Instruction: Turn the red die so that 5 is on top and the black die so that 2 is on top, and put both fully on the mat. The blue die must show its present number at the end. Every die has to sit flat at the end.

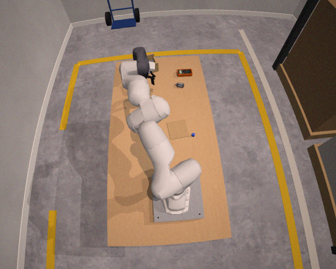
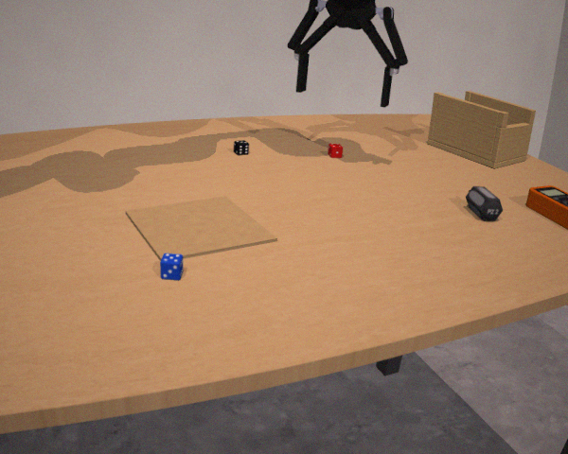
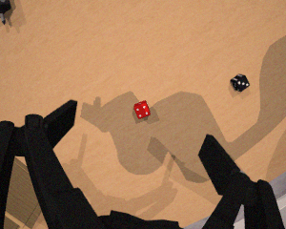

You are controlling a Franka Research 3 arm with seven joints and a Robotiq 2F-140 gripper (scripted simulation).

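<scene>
The red die is 10 cm below my hand and 1 cm to the left of it. Also, from my hand: dark grey device: 26 cm to the right, 10 cm below, 10 cm ahead; then black die: 15 cm behind, 10 cm below, 5 cm to the left; then wooden box: 33 cm ahead, 6 cm below.
</scene>
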